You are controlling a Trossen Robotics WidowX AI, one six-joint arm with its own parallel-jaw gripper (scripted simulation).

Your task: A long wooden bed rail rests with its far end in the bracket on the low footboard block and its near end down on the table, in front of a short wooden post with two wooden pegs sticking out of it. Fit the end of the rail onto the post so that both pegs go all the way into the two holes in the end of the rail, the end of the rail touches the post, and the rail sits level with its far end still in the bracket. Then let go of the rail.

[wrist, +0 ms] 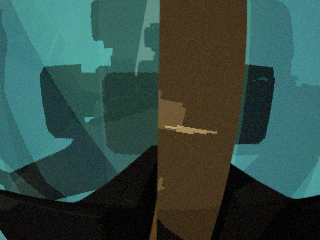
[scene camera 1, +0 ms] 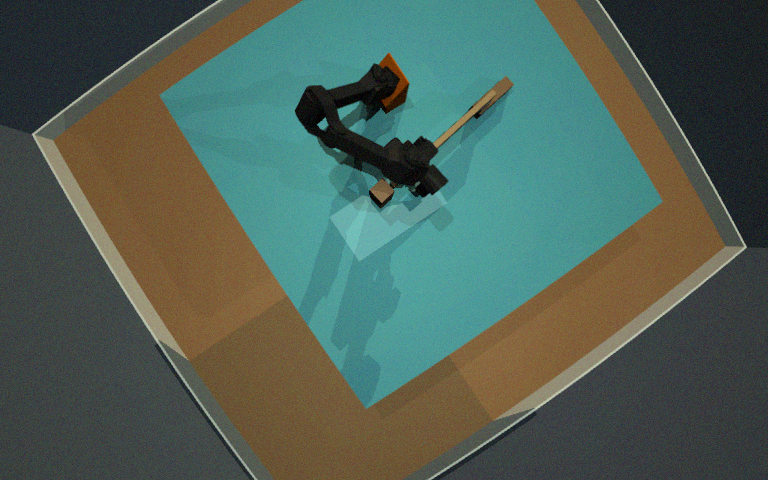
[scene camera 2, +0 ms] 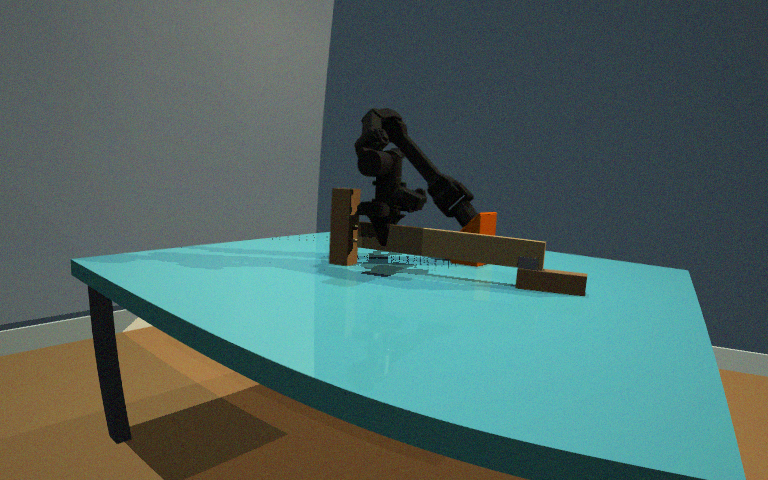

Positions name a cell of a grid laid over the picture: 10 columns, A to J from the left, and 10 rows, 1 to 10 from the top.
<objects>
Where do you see a wooden post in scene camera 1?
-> E5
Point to a wooden bed rail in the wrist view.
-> G3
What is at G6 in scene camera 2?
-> A wooden bed rail.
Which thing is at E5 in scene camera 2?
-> My gripper.
</objects>
